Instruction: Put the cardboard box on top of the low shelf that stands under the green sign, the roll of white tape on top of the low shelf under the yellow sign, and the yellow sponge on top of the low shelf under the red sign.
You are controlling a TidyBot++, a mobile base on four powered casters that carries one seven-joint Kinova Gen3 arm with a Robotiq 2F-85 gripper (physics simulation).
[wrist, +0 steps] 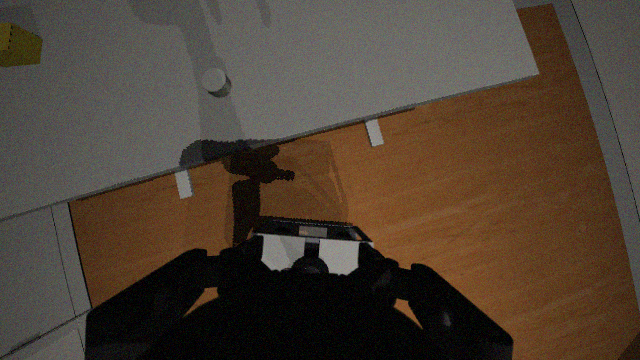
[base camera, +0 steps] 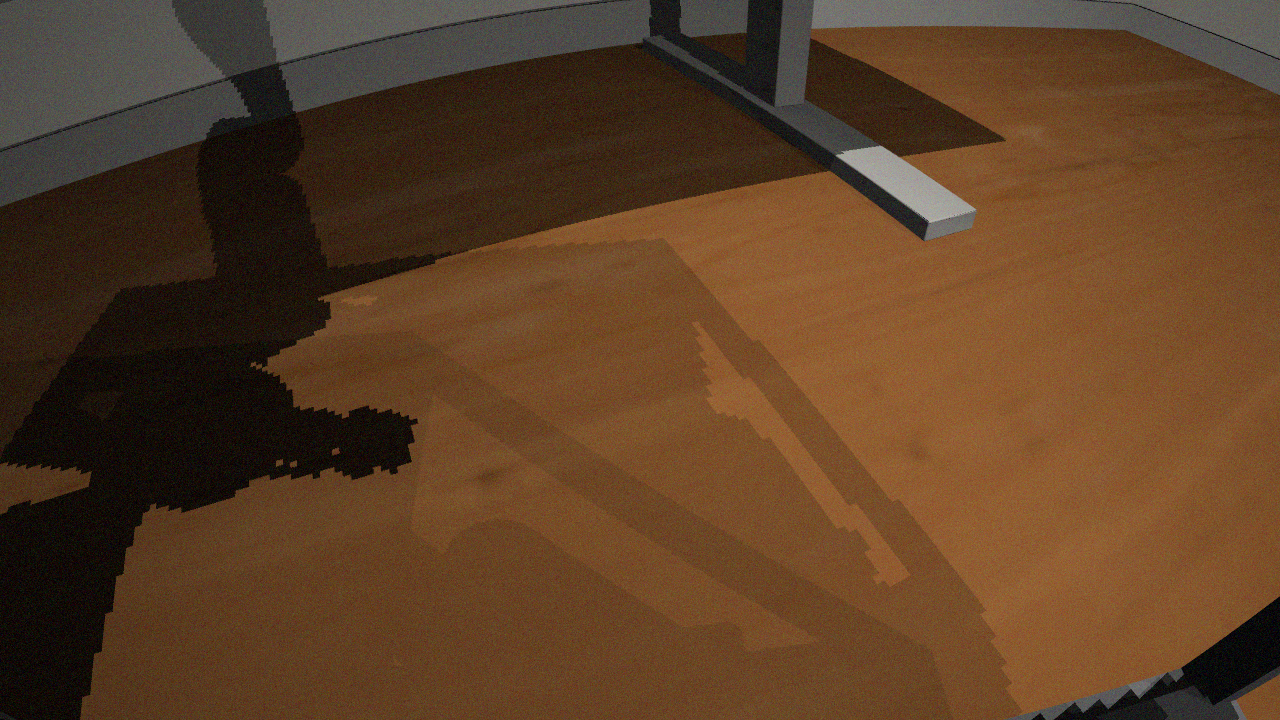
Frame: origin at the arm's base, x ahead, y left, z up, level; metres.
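Seen in the pictures: gripper, fingertip midpoint: (wrist: 310,249).
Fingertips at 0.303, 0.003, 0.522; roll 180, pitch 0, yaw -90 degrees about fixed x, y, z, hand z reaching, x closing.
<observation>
A point is followed by its place in that frame, as x, y, z.
The roll of white tape (wrist: 215,81) {0.552, 0.223, 0.348} looks like a short white cylinder in the wrist view, standing on a pale table top (wrist: 350,55) {0.651, -0.047, 0.323} a little in from its near edge. The yellow sponge (wrist: 21,46) {0.608, 0.673, 0.352} lies on the same table top at the upper left, partly cut off by the frame's edge. My gripper (wrist: 310,249) {0.303, 0.003, 0.521} is open and empty, pointing down over the floor in front of the table, apart from both things. The cardboard box, the low shelves and the coloured signs do not show in either view.
A table leg (base camera: 793,53) {0.943, -0.256, -0.294} stands on a long metal foot (base camera: 904,183) ahead of the base. Two table feet (wrist: 183,184) (wrist: 374,132) stick out below the table edge. A pale cabinet (wrist: 30,255) {-0.155, 1.539, -0.196} is at the left, a wall (wrist: 612,100) {1.119, -1.989, -0.292} at the right. Arm shadows cross the floor.
</observation>
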